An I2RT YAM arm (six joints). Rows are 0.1 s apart.
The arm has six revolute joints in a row. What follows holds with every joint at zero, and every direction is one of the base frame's.
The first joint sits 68 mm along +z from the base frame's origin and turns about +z.
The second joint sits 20 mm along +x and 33.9 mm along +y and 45.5 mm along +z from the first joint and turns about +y.
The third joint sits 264 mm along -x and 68.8 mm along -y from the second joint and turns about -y.
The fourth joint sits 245 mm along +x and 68.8 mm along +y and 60 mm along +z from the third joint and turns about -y.
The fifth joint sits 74 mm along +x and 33.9 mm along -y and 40.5 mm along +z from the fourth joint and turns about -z.
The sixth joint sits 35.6 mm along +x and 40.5 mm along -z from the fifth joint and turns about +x.
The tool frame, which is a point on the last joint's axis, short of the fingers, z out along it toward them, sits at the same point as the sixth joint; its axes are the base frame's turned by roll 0, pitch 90 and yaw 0 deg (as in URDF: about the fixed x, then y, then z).
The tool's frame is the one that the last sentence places.
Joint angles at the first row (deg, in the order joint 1, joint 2, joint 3, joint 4, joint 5, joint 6):
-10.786, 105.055, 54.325, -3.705, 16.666, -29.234
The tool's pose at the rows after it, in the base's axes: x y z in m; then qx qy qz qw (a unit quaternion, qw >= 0):
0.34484 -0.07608 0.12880 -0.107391 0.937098 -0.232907 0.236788
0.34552 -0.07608 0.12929 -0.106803 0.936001 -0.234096 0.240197
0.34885 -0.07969 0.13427 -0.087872 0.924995 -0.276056 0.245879
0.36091 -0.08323 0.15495 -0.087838 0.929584 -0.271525 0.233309
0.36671 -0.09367 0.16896 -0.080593 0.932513 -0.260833 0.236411
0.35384 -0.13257 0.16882 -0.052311 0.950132 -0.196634 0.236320
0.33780 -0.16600 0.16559 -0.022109 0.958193 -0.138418 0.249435
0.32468 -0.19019 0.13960 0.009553 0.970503 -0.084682 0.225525
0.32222 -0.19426 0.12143 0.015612 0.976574 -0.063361 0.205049
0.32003 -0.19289 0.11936 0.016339 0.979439 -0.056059 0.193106
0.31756 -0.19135 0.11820 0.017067 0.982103 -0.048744 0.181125
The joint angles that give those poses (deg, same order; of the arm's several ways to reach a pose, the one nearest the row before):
-10.787, 105.056, 54.326, -3.704, 16.644, -29.234
-10.764, 105.055, 54.325, -3.268, 16.666, -29.233
-10.787, 104.991, 54.566, -0.885, 21.409, -29.234
-10.983, 104.989, 60.729, -8.711, 21.321, -28.993
-12.535, 104.990, 64.423, -12.338, 19.442, -28.993
-19.616, 105.100, 65.538, -15.835, 9.847, -28.993
-26.086, 105.339, 65.538, -17.059, 0.885, -28.993
-30.785, 109.273, 65.538, -18.721, -4.491, -28.556
-31.617, 112.137, 65.538, -19.223, -5.628, -28.578
-31.616, 112.290, 65.539, -20.711, -5.650, -28.578
-31.615, 112.290, 65.539, -22.349, -5.672, -28.577

